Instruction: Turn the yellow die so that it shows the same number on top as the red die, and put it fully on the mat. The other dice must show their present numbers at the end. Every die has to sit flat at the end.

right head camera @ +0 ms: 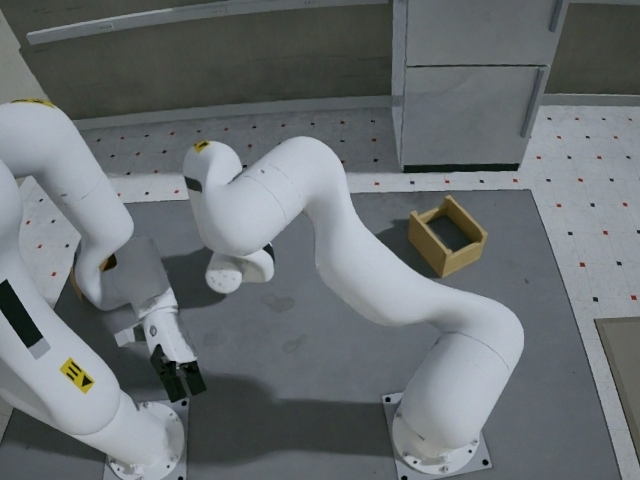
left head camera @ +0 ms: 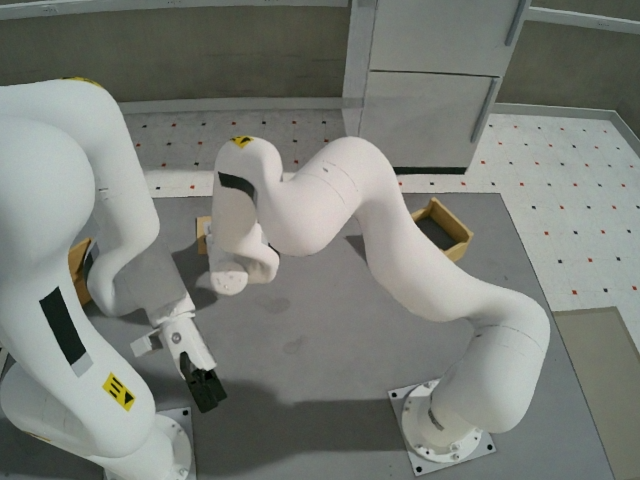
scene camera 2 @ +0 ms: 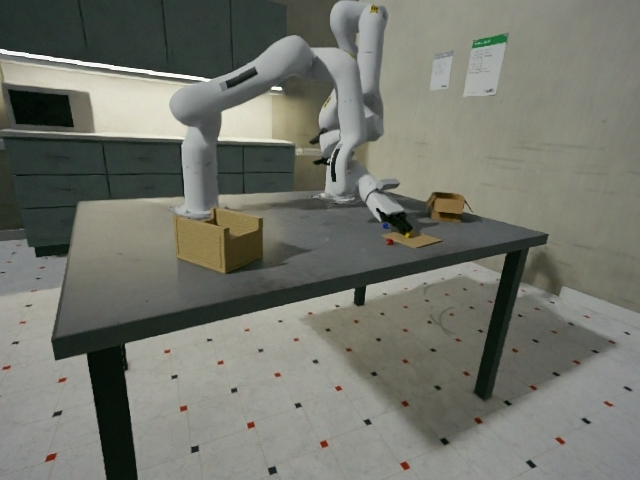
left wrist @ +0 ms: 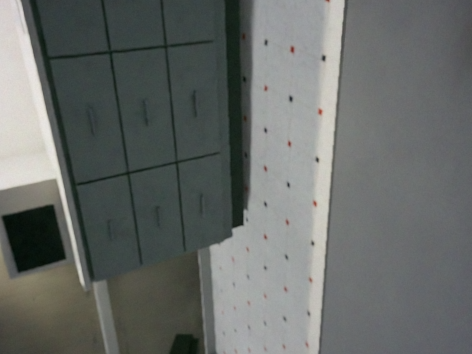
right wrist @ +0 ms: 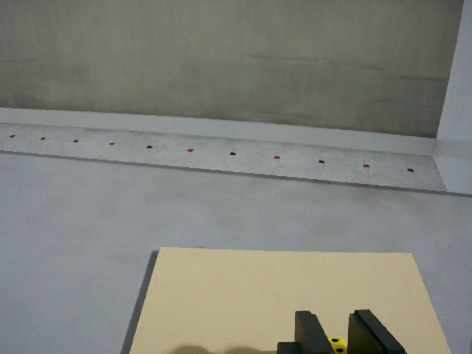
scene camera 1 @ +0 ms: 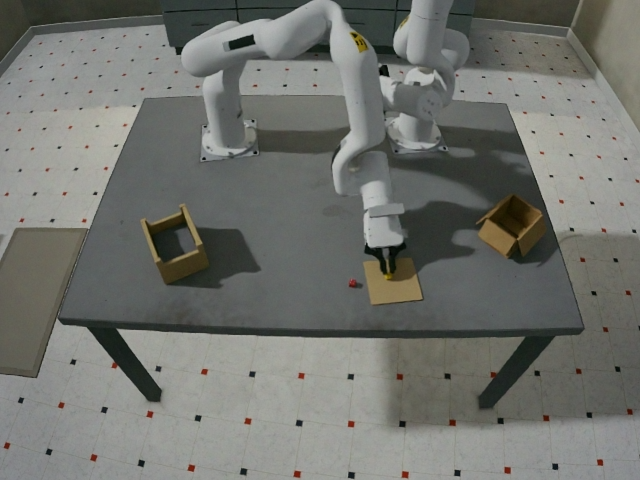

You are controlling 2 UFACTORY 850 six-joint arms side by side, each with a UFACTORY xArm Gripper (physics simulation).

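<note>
My right gripper (scene camera 1: 387, 272) (scene camera 2: 408, 230) (right wrist: 333, 321) is shut on the yellow die (scene camera 1: 388, 276) (scene camera 2: 407, 235) (right wrist: 338, 344), low over the tan mat (scene camera 1: 405, 294) (scene camera 2: 427, 239) (right wrist: 250, 280) (left head camera: 202, 245). Whether the die touches the mat is unclear; black pips show on it in the right wrist view, but its top number is not readable. The red die (scene camera 1: 352, 283) (scene camera 2: 389, 241) lies on the table beside the mat. The blue die (scene camera 2: 385, 225) is near the right gripper; it is hidden in scene camera 1. My left gripper (left head camera: 215, 403) (right head camera: 187, 394) (scene camera 2: 313, 150) is open and empty, far from the dice.
A wooden open-topped frame (left head camera: 455, 221) (right head camera: 429, 246) (scene camera 1: 187, 266) (scene camera 2: 201, 245) stands on the table, far from the mat. An open cardboard box (scene camera 1: 497, 235) (scene camera 2: 447, 214) (left head camera: 79, 263) stands on the other side. The right arm hides much of the mat area in both head cameras.
</note>
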